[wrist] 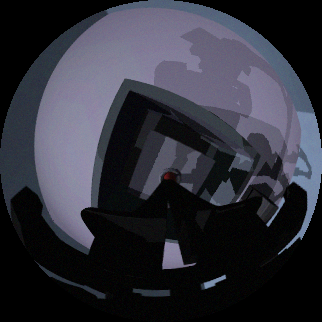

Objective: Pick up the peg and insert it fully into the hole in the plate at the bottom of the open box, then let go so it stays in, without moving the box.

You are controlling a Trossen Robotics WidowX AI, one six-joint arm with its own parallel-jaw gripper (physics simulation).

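Frame: origin at the arm's base, x right, y up, z back, level; centimetres.
Seen in the pictures: gripper, fingertip midpoint: (166,183).
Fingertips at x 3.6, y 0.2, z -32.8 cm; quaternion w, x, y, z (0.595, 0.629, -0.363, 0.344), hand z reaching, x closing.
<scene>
Pixels of each thing's top centre, then the offset from my fingertips to it. "spot": a spot on its surface instead. Level surfaces: height alone.
- red peg, middle of its top: (171,190) dx -0.5, dy +0.1, dz +0.8 cm
- plate, middle of its top: (169,179) dx -0.5, dy -2.6, dz +0.9 cm
- open box, surface spot: (109,115) spot: dx +3.0, dy +1.0, dz -7.3 cm
- pale round table top, its level: dy -8.7 cm
The red peg (170,176) stands in the hole of the plate (171,150) at the bottom of the open box, near the centre of the wrist view. A small red end shows, with a grey ring around its far side. The open box (109,115) has a grey rim and dark inner walls. My gripper (166,183) is shut, with nothing between its fingers. Its tips are over the box, right at the near side of the peg's top, and hide part of it. The frames do not show clearly whether they touch it, or how deep the peg sits.
The pale round table top (70,125) surrounds the box. A dark, box-like object (263,205) stands to the right of the box, partly behind my right finger. Shadows of the arm fall on the table and inside the box. The box walls stand around the fingertips.
</scene>
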